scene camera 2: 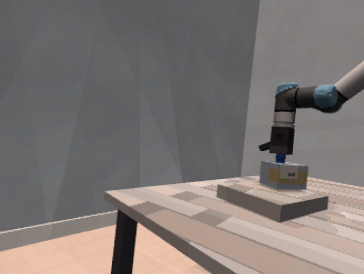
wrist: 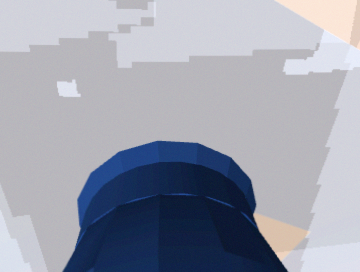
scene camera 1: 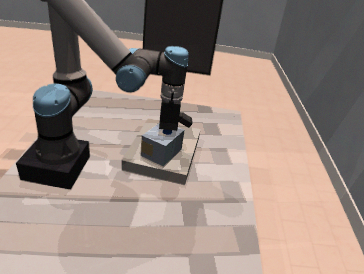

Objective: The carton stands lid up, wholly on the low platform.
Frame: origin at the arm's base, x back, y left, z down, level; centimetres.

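Seen in the pictures: hand, tool point: (wrist: 168, 174) (scene camera 1: 166, 135); arm's base, link origin: (scene camera 1: 58, 151).
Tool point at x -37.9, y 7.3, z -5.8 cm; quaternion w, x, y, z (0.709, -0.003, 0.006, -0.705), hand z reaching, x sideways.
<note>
Offsets run from my tool point to a thing's top centre. "spot": to the spot under its first point. Level surfaces: height alone.
A small grey-blue carton @[dx +1.3, dy -0.5, dz -1.4 cm] (scene camera 1: 161, 145) (scene camera 2: 283, 175) with a tan label band stands upright on the low platform @[dx +0.2, dy +6.9, dz +8.4 cm] (scene camera 1: 138, 166) (scene camera 2: 264, 203), wholly within its top, towards the back. My suction cup (scene camera 1: 167, 131) (scene camera 2: 280, 158) (wrist: 165, 163) is pressed down on the middle of the carton's lid @[spot: dx -2.4, dy -0.5, dz -1.2 cm] (wrist: 188, 102) and holds it. The lid fills most of the wrist view. The carton's base looks level with the platform top; I cannot tell if it rests on it or hangs just above.
The platform lies on a wooden table @[dz +13.2 cm] (scene camera 1: 132, 218) (scene camera 2: 182, 218). The arm's black base (scene camera 1: 52, 168) stands on the table to the left. A dark panel (scene camera 1: 182, 32) hangs behind. Grey walls close the room on the right.
</note>
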